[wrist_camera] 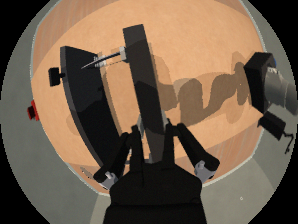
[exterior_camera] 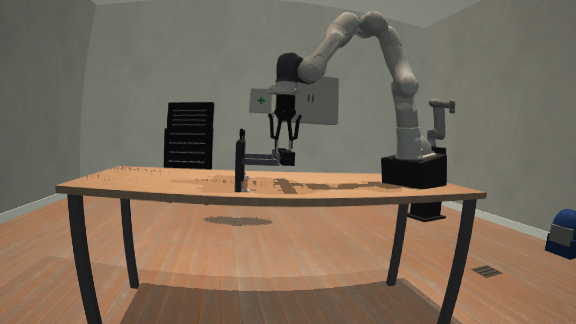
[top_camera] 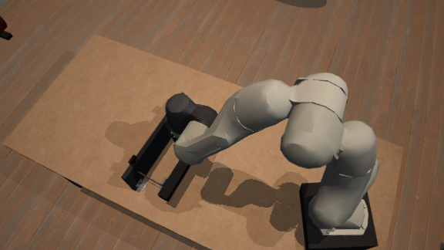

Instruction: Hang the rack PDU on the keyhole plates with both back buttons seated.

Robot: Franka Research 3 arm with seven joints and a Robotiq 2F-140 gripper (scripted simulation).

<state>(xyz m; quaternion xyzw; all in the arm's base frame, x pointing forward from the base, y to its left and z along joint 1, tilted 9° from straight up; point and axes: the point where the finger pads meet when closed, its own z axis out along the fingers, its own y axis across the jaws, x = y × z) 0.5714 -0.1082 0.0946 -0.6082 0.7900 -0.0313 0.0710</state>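
The rack PDU is 20 mm below my hand, 20 mm ahead of it and 10 mm to the right of it. Also, from my hand: black upright board 160 mm ahead, 60 mm below, 40 mm to the right.
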